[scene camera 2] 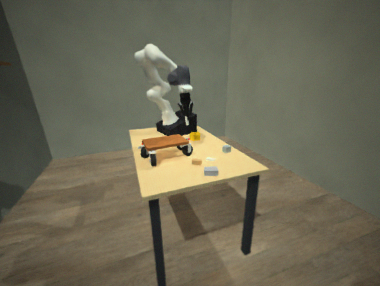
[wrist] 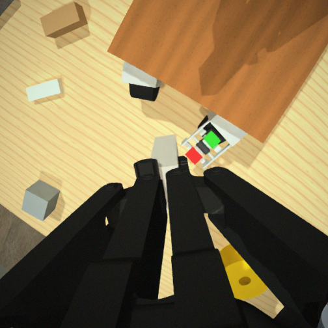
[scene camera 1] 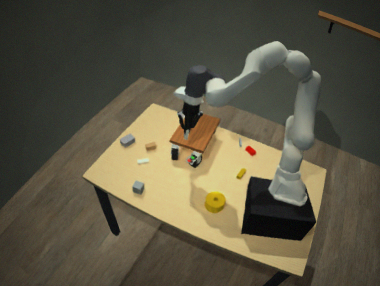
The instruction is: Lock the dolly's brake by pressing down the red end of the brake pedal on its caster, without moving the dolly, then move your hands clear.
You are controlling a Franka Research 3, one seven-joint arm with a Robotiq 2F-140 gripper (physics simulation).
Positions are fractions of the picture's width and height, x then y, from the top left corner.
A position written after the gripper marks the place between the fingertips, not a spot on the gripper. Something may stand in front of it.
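A dolly (scene camera 1: 0.53, 0.48) is visible, likewise in scene camera 2 (scene camera 2: 0.40, 0.51) and in the wrist view (wrist: 0.75, 0.21). Also present: a yellow ring (wrist: 0.75, 0.87), a grey cube (wrist: 0.12, 0.61) and the gripper (wrist: 0.51, 0.46).
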